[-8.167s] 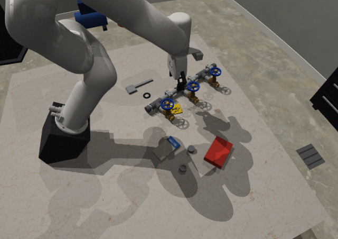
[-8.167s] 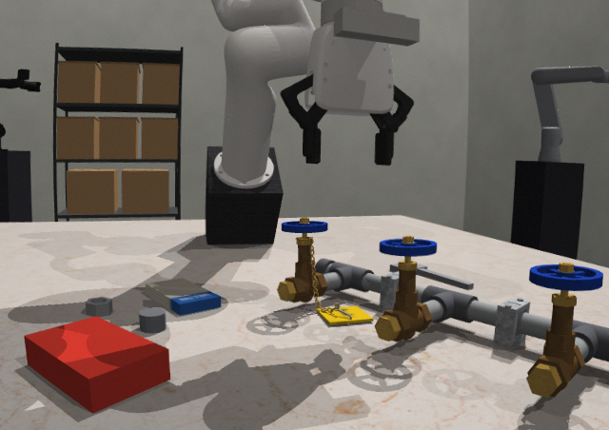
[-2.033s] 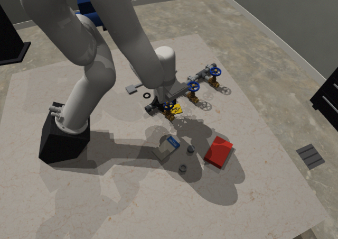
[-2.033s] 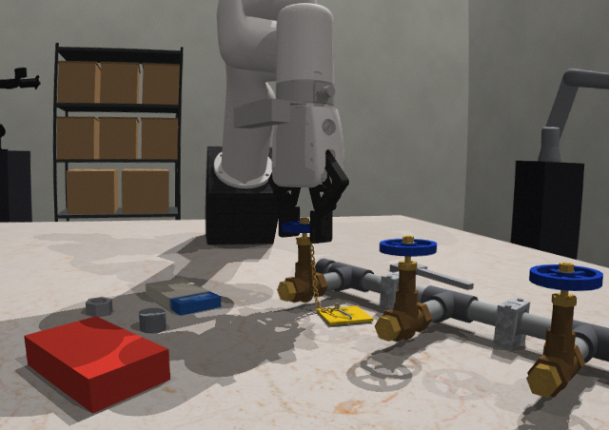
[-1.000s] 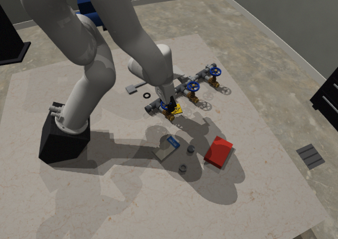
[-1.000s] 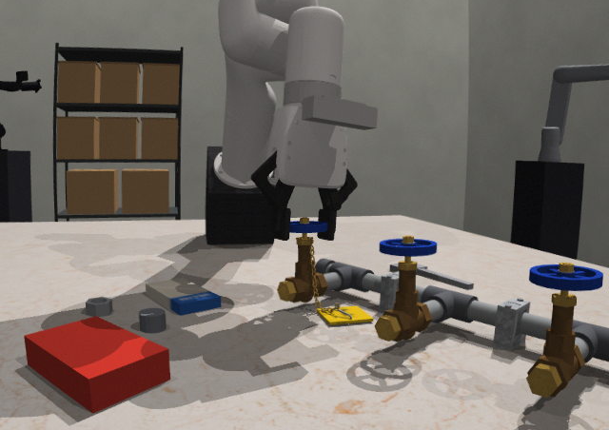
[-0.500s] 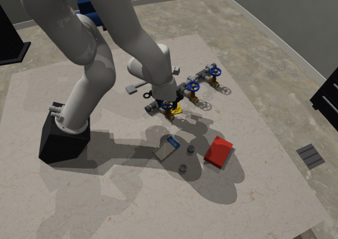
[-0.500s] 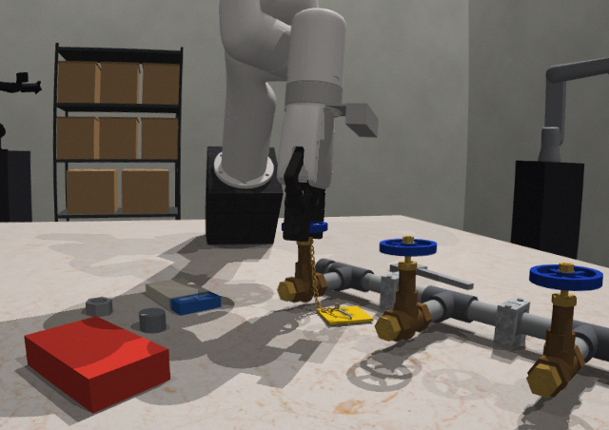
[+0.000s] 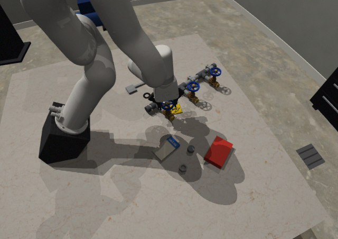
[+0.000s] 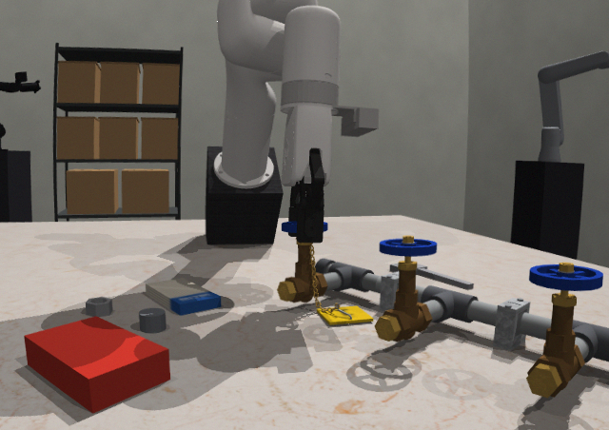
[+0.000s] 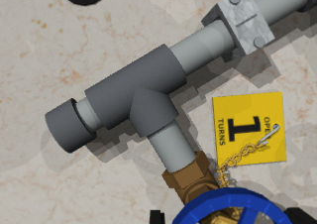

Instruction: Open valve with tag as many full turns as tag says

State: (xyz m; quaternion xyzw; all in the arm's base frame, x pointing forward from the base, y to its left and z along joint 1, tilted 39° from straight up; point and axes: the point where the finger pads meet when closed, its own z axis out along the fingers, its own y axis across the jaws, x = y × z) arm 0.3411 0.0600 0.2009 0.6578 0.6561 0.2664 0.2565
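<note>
The yellow tag is 60 mm ahead of my hand, 50 mm to the left of it and 100 mm below it. The rest, counted from my hand: grey paddle: 130 mm behind, 230 mm to the left, 100 mm below; blue-labelled grey pack: 30 mm behind, 160 mm to the right, 100 mm below; grey nut: 20 mm ahead, 260 mm to the right, 100 mm below.
</note>
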